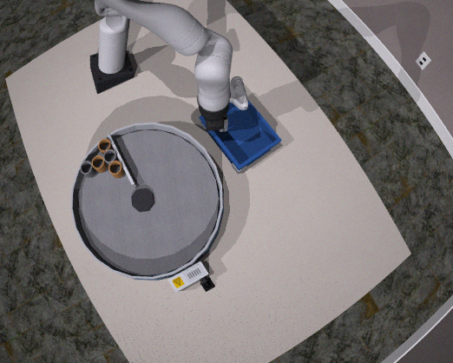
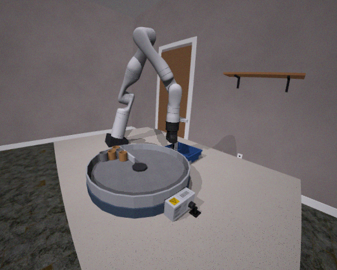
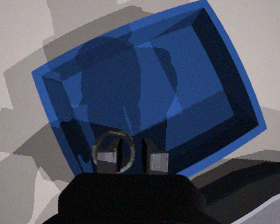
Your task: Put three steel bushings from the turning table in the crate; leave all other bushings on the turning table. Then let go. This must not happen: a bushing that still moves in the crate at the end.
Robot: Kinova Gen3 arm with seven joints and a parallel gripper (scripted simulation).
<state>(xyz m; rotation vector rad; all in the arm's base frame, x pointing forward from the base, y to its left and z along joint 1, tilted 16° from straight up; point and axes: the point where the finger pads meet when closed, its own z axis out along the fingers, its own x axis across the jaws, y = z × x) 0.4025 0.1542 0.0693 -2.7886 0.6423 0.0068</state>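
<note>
Now: the blue crate 40 mm ahead of my hand, 30 mm to the left of it and 30 mm below it. Also, from my hand: turning table 300 mm to the right, 60 mm ahead.
</note>
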